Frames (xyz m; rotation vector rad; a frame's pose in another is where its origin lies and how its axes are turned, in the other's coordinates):
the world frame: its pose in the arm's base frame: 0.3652 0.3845 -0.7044 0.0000 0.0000 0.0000
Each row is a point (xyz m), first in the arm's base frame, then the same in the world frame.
Working: the arm's base frame: its pose in the world frame: -0.3652 -0.3845 0.7044 0.0000 0.0000 0.0000

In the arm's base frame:
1: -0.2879 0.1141 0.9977
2: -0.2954 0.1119 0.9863
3: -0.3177 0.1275 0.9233
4: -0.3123 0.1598 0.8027
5: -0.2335 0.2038 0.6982
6: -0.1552 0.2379 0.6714
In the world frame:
1: -0.6531 -0.2704 1.7021
2: -0.6606 -0.2726 1.6907
3: -0.6829 -0.2570 1.6277
4: -0.6775 -0.2247 1.5071
5: -0.5987 -0.1807 1.4026
6: -0.5204 -0.1466 1.3758

